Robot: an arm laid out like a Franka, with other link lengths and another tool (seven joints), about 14 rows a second.
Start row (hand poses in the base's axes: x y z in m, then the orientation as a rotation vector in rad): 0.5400, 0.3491, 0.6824, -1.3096, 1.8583, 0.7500
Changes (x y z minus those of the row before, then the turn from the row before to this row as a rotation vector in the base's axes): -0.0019, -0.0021, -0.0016, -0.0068, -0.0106, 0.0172; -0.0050, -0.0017, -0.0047, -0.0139, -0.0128, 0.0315; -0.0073, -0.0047, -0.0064, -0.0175, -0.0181, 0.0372; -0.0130, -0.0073, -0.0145, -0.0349, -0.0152, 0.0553; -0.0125, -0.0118, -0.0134, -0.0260, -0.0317, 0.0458; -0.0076, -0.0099, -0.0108, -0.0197, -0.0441, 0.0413; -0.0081, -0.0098, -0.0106, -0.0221, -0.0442, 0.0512; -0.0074, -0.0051, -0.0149, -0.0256, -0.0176, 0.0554; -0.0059, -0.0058, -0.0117, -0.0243, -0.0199, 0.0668; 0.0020, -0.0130, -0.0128, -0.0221, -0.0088, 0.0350; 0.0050, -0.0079, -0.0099, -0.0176, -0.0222, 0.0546; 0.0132, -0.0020, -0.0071, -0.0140, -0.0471, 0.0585; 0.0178, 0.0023, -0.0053, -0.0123, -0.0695, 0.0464; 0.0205, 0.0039, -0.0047, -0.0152, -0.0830, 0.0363; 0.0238, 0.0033, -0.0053, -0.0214, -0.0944, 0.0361; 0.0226, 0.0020, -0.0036, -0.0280, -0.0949, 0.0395
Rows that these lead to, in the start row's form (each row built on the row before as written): 0.5381, 0.3470, 0.6808, -1.3329, 1.8449, 0.7449; 0.5331, 0.3453, 0.6761, -1.3754, 1.8259, 0.7395; 0.5258, 0.3406, 0.6697, -1.4264, 1.8011, 0.7295; 0.5128, 0.3333, 0.6552, -1.5059, 1.7769, 0.7166; 0.5003, 0.3215, 0.6418, -1.5713, 1.7394, 0.6909; 0.4927, 0.3116, 0.6310, -1.6279, 1.6907, 0.6561; 0.4846, 0.3018, 0.6204, -1.6939, 1.6348, 0.6237; 0.4772, 0.2967, 0.6055, -1.7635, 1.5946, 0.6153; 0.4713, 0.2909, 0.5938, -1.8415, 1.5411, 0.6103; 0.4733, 0.2779, 0.5810, -1.8888, 1.5184, 0.6027; 0.4783, 0.2700, 0.5711, -1.9494, 1.4667, 0.5927; 0.4915, 0.2680, 0.5640, -2.0094, 1.3927, 0.5598; 0.5093, 0.2703, 0.5587, -2.0558, 1.3143, 0.4979; 0.5298, 0.2742, 0.5540, -2.0932, 1.2378, 0.4151; 0.5536, 0.2775, 0.5487, -2.1307, 1.1561, 0.3165; 0.5762, 0.2795, 0.5451, -2.1709, 1.0712, 0.2156
